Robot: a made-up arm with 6 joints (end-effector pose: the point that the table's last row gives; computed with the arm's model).
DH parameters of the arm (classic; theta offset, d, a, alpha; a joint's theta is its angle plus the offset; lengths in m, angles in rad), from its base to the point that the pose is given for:
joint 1: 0 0.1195 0 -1.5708
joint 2: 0.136 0 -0.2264 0
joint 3: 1.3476 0 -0.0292 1.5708
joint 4: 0 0.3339 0 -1.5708
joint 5: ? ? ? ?
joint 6: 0 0.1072 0 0
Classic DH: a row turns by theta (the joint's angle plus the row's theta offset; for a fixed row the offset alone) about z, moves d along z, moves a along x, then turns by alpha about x.
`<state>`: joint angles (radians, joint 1 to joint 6).
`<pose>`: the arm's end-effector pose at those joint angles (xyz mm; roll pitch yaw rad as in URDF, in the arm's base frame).
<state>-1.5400 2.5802 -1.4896 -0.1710 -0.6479 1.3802</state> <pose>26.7 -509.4 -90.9 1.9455 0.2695 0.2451</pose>
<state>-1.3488 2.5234 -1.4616 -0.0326 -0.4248 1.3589</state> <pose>112.3 -490.9 -91.5 2.1331 0.1985 0.3613</pose>
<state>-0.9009 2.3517 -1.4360 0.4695 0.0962 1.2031</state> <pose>309.3 -382.9 -54.0 2.4898 -0.0953 0.6170</pose>
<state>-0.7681 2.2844 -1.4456 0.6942 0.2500 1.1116</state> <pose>368.4 -332.2 -23.5 2.5452 -0.2555 0.7136</pose>
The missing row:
joint 5: 0 0 0.0001 1.5708
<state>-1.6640 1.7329 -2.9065 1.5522 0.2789 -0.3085</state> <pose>13.4 -174.5 760.8 0.2252 0.3550 -0.3359</pose>
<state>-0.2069 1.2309 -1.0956 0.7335 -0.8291 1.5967</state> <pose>345.7 -126.6 409.4 0.7898 -0.7510 1.3451</pose>
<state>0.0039 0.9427 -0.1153 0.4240 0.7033 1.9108</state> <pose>176.8 29.2 13.6 -3.1115 -0.3174 0.9218</pose>
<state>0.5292 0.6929 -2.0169 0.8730 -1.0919 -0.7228</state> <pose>-119.6 -154.4 679.3 0.8647 -0.5720 0.3375</pose>
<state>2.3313 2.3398 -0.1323 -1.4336 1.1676 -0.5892</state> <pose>74.1 63.8 -69.4 1.8668 -0.3984 1.8834</pose>
